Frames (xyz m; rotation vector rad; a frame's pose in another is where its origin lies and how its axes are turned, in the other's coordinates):
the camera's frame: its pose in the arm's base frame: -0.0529 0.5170 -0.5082 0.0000 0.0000 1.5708
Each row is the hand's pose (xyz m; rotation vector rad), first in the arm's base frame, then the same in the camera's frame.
Working: the arm's base frame: its pose in the camera's frame: -0.5170 -0.0529 0.5082 0.0000 0.0000 -1.5708

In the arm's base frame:
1: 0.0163 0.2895 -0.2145 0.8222 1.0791 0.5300
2: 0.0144 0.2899 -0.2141 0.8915 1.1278 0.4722
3: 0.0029 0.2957 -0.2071 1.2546 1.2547 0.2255
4: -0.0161 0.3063 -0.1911 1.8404 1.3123 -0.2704
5: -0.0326 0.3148 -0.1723 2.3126 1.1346 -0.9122
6: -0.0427 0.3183 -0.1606 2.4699 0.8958 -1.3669
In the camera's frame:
1: -0.2275 -0.0692 0.2937 1.3690 0.1850 -0.7944
2: -0.2271 -0.0673 0.2941 1.4624 0.1711 -0.8189
3: -0.2213 -0.0558 0.3011 1.8609 0.0001 -0.8977
4: -0.2107 -0.0368 0.3171 2.4587 -0.4119 -1.0306
5: -0.2022 -0.0203 0.3359 -2.6008 0.8888 1.1157
6: -0.1987 -0.0102 0.3476 -2.1662 1.0131 1.0517

